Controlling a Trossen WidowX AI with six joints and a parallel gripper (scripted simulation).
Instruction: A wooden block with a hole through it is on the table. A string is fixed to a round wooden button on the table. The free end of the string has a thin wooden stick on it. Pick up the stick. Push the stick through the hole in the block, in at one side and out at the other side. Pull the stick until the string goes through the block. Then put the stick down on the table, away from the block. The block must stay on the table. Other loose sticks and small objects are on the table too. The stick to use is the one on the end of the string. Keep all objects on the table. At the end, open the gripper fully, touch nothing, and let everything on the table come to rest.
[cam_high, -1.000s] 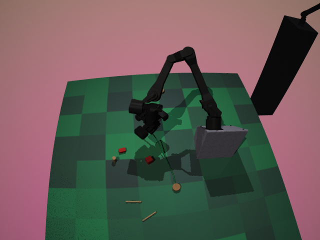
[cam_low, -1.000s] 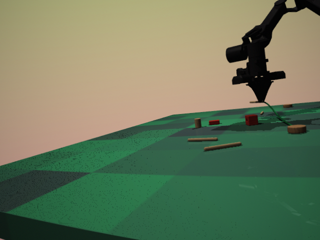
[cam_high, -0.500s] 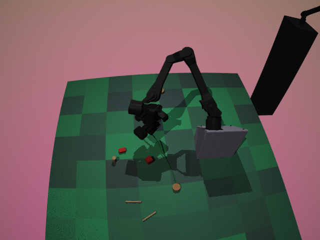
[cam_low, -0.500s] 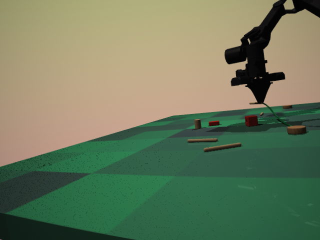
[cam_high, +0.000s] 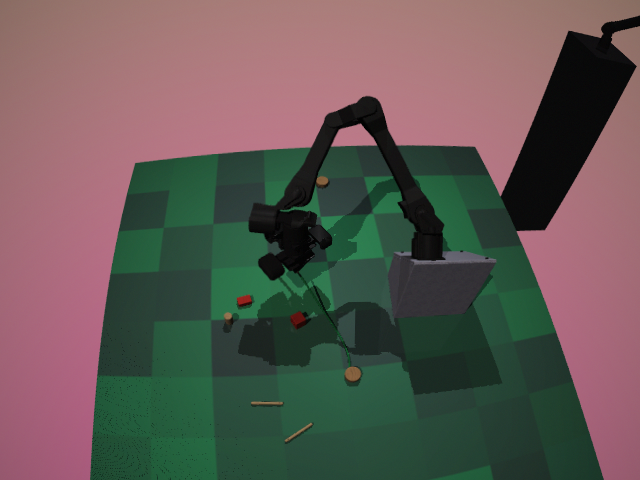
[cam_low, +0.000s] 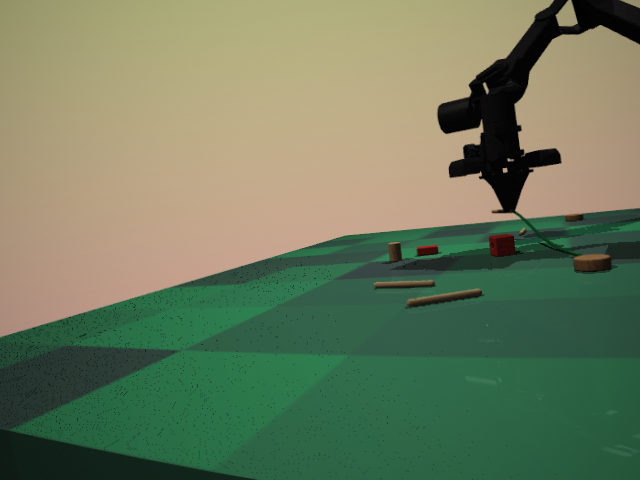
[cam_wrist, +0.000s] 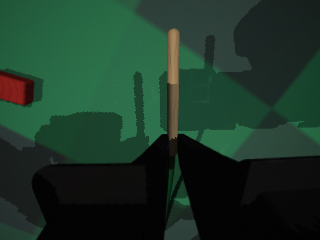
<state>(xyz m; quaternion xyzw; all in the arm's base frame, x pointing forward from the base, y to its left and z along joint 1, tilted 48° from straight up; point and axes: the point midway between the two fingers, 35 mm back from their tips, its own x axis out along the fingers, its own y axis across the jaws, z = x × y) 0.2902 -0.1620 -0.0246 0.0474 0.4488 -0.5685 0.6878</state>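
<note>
The flat red piece is 140 mm ahead of my gripper tip, 60 mm to the left of it and 50 mm below it. From my gripper tip the other things lie so: wooden peg (180 mm ahead, 110 mm to the left, 40 mm below); then round wooden button (120 mm behind, 280 mm to the left, 50 mm below); then thin wooden stick (10 mm ahead, 10 mm to the right).
</note>
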